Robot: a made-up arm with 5 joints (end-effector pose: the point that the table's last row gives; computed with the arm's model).
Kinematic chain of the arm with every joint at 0, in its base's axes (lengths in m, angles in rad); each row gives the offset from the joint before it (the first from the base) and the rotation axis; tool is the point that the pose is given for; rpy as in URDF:
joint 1: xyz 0.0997 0 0.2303 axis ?
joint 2: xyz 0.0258 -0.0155 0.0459 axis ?
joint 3: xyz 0.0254 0 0.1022 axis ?
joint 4: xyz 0.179 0 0.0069 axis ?
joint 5: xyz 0.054 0.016 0 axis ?
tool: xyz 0 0 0 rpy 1.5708 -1.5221 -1.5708
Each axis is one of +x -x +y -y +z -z.
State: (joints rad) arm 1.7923 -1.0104 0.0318 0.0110 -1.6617
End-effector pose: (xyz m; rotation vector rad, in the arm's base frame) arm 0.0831 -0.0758 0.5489 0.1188 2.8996 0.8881
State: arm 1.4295 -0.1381 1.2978 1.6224 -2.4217
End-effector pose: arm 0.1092 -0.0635 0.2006 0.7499 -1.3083 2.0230
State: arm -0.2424 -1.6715 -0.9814 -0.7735 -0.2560
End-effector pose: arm -0.1834 -0.0695 0.3540 -0.3475 1.2384 -0.0535
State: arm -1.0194 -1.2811 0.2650 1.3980 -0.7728
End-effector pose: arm 0.1378 0.0630 0.4654 0.9476 -0.7209 0.1740
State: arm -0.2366 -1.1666 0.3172 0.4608 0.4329
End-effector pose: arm 0.2015 0.0251 0.4992 -0.1461 -1.9763 0.4062
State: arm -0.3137 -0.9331 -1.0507 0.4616 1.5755
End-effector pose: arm -0.0115 -0.0355 0.5726 -1.7737 -2.5565 0.0602
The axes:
joint 1: -z
joint 2: +y
joint 3: +y
joint 4: +y
joint 5: -x

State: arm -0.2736 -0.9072 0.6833 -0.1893 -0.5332
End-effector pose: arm 0.2761 0.0500 0.4273 0.8253 -1.8102 -0.1996
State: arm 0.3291 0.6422 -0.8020 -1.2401 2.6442
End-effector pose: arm 0.3763 -0.0939 0.4313 -3.0421 -0.3313 0.2374
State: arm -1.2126 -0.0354 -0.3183 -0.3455 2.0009
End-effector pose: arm 0.1884 0.2385 0.4825 1.0261 2.6472 -1.3220
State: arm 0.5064 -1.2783 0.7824 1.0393 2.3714
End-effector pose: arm 0.2186 -0.0654 0.3933 -1.1559 -0.1821 1.6351
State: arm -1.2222 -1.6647 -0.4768 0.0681 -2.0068
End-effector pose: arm 0.0286 -0.1942 0.4861 -2.6623 -0.1815 -0.2772
